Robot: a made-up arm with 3 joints.
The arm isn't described. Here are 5 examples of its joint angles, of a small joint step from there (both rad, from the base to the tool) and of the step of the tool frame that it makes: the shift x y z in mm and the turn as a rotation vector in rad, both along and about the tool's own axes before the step.
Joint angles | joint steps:
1: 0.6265 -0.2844 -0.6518 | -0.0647 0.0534 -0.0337
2: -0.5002 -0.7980 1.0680 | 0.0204 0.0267 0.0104
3: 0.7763 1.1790 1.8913 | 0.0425 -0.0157 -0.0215
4: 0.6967 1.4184 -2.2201 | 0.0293 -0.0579 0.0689
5: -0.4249 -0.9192 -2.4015 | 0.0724 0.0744 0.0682
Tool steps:
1: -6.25 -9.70 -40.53 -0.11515 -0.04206 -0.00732
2: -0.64 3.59 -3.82 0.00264 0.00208 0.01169
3: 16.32 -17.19 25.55 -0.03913 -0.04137 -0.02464
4: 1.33 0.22 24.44 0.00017 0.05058 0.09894
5: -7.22 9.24 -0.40 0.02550 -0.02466 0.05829
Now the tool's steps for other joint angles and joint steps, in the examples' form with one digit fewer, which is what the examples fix.
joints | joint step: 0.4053 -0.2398 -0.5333 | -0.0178 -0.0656 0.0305
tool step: 5.4 0.6 17.0 0.0546 0.0051 0.0144
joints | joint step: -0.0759 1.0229 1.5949 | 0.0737 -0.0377 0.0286
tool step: 32.1 -19.7 54.9 -0.0248 -0.1123 -0.0006
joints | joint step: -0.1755 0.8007 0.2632 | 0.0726 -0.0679 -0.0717
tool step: 31.3 -24.3 58.3 0.0870 -0.0264 -0.1289
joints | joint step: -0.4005 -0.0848 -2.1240 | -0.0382 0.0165 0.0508
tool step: 4.1 14.8 -8.6 0.0295 -0.0654 0.0207
